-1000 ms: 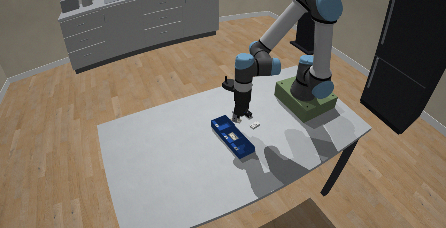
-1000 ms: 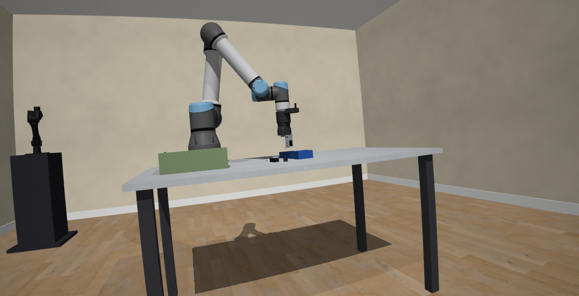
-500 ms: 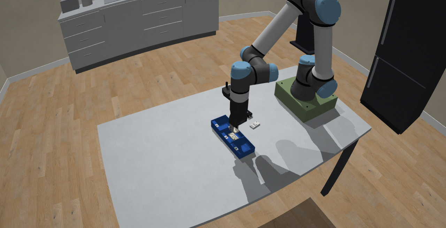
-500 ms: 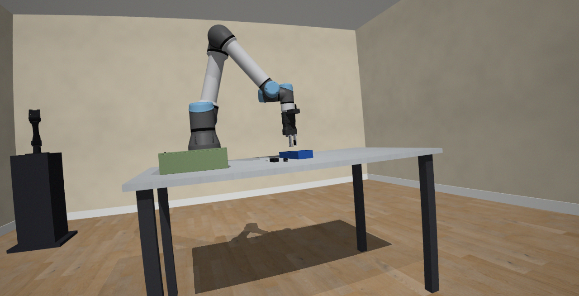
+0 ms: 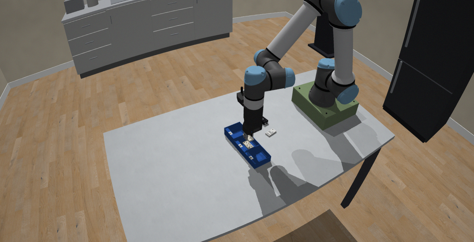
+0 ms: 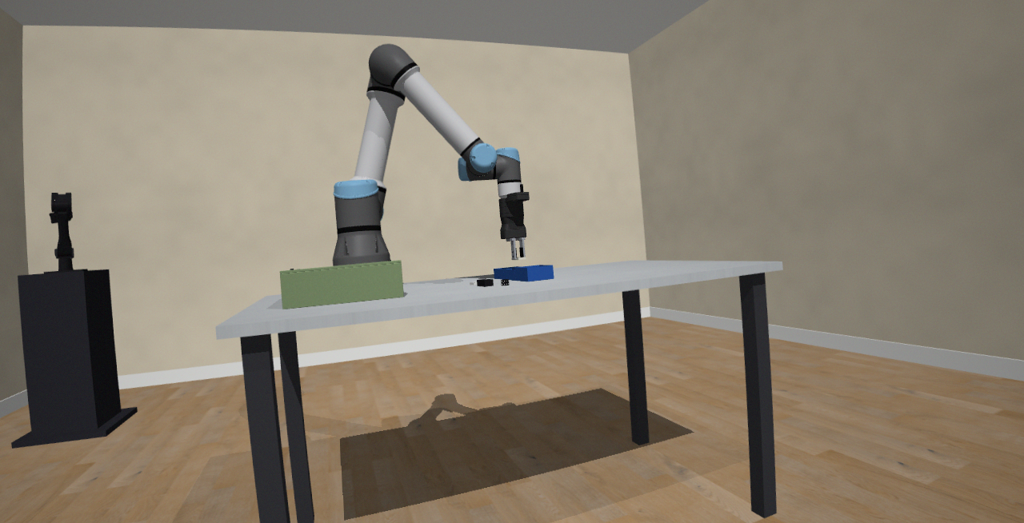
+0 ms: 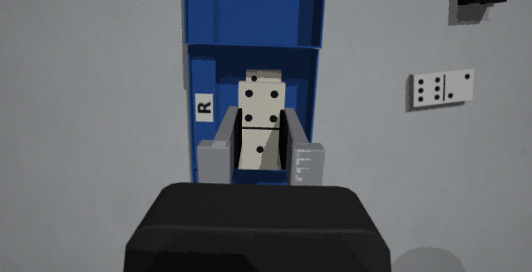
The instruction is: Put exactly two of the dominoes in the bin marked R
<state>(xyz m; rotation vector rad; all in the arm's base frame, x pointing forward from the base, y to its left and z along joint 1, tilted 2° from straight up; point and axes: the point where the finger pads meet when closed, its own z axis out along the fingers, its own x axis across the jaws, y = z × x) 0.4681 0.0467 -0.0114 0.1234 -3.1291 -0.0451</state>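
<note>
My gripper is now 1 cm short of the blue three-compartment bin and 6 cm above it. Round my hand: black block: 15 cm behind, 11 cm to the right, 7 cm below; small black die: 11 cm behind, 17 cm to the right, 7 cm below.
</note>
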